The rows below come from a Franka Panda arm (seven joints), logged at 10 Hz.
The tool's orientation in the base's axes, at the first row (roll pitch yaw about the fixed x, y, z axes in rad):
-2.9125 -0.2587 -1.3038
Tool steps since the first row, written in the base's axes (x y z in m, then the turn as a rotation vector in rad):
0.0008 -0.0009 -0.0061 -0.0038 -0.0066 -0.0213
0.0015 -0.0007 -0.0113 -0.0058 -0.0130 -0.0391
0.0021 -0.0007 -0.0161 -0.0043 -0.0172 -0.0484
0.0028 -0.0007 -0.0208 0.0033 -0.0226 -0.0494
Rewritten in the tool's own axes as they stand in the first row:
-0.0005 0.0009 0.0061 -0.0003 0.0103 0.0202
-0.0019 0.0013 0.0112 0.0006 0.0180 0.0375
-0.0029 0.0018 0.0159 0.0026 0.0200 0.0474
-0.0040 0.0022 0.0205 0.0093 0.0149 0.0515

